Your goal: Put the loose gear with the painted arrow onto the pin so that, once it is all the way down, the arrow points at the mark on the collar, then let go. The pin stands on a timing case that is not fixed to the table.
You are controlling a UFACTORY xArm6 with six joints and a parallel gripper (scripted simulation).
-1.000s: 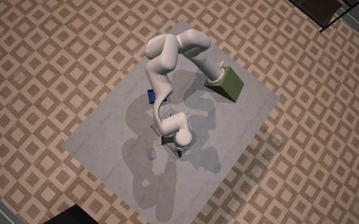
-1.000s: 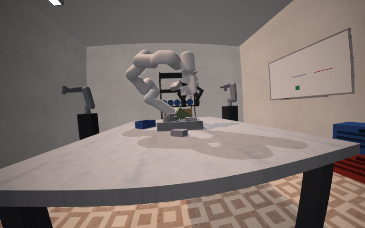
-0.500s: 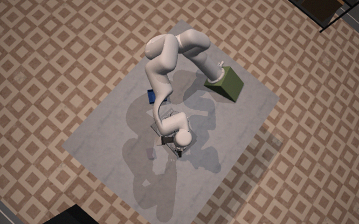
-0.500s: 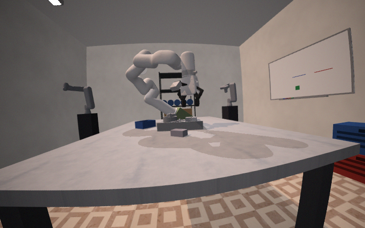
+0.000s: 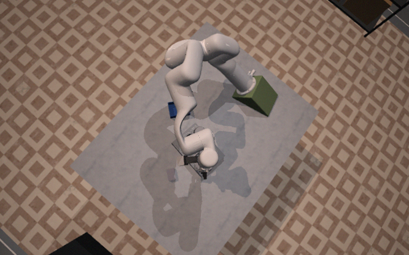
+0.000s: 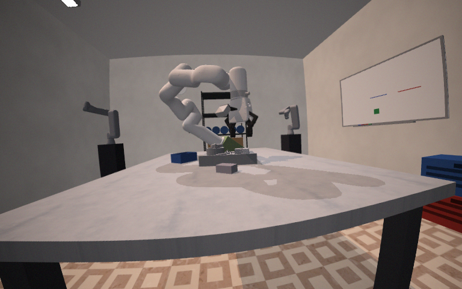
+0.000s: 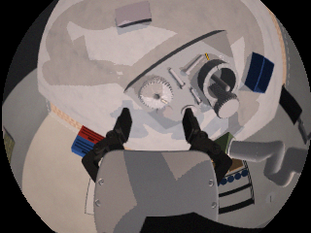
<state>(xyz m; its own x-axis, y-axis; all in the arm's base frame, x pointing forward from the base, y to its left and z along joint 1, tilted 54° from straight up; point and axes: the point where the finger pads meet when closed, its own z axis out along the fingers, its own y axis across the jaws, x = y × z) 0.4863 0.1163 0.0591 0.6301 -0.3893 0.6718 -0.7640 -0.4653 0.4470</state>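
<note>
Now: hand 7 cm above the toothed gear. From my hand the other things lie so: blue box: 18 cm behind, 26 cm to the right, 11 cm below; then small grey block: 13 cm ahead, 9 cm to the right, 11 cm below.
</note>
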